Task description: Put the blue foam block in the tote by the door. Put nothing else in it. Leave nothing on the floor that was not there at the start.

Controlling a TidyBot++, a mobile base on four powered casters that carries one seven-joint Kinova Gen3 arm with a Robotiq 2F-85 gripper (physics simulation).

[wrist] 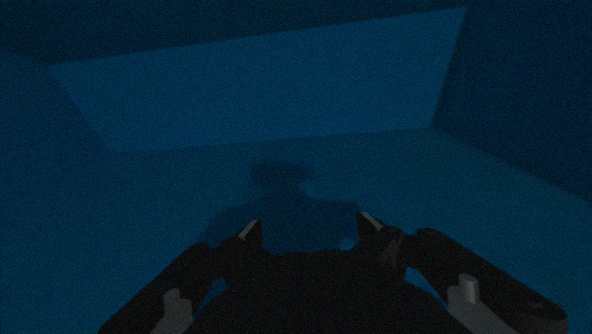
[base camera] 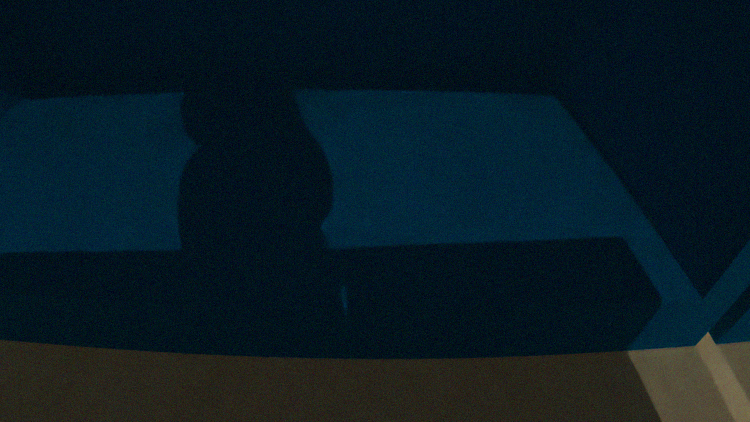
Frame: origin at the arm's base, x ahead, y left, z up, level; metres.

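Seen in the pictures: gripper, fingertip midpoint: [wrist: 308, 226].
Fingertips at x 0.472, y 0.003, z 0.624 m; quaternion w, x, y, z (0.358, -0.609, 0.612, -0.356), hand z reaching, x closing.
A point is followed by its place in that frame.
The blue tote [base camera: 445, 167] @(x 0.490, y -0.095, z -0.320 m) [wrist: 270, 95] @(x 0.768, y 0.061, z 0.698 m) fills most of both views. The base camera view shows a broad blue side of it close up, crossed by a dark arm-shaped shadow. The wrist view looks down inside, with inner walls at the back and right and the tote's floor below. My gripper [wrist: 308, 226] @(x 0.472, y 0.003, z 0.624 m) is open, with nothing between its fingertips, and points down into the tote. Its own shadow lies on the blue surface ahead of and between the fingers. The blue foam block cannot be made out in either view; the picture is dark and blue on blue.
The brown room floor [base camera: 314, 391] @(x 0.281, y 0.043, z -0.397 m) runs along the bottom of the base camera view, in front of the tote, with a brighter lit strip at the lower right. In the wrist view the tote's right inner wall [wrist: 530, 90] @(x 0.610, y -0.303, z 0.688 m) rises beside the gripper's side of the view.
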